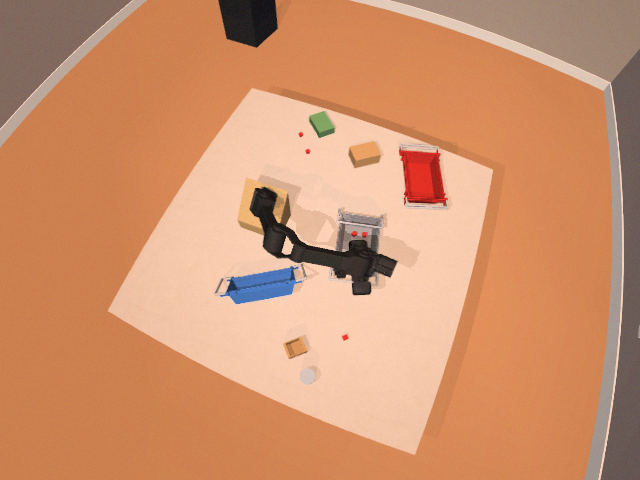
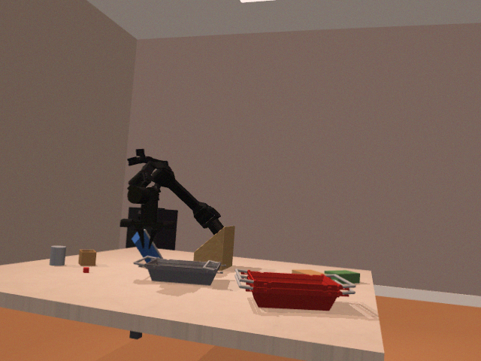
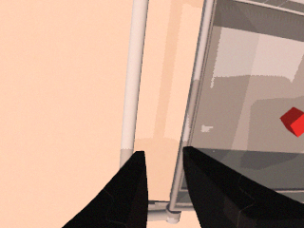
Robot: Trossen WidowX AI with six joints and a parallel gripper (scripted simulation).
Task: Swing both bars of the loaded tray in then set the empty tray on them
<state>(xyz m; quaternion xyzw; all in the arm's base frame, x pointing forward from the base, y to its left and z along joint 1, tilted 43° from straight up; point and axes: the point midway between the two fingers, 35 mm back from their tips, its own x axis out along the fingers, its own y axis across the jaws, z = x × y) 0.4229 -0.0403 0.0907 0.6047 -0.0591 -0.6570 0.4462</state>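
Now: gripper tip 300 mm past the blue tray, 170 mm to the left of it and 30 mm above it. Also, from my gripper tip: grey cylinder (20 mm ahead, 390 mm to the right, 70 mm below); then brown box (70 mm behind, 320 mm to the right, 90 mm below); then red cube (70 mm ahead, 200 mm to the right, 90 mm below).
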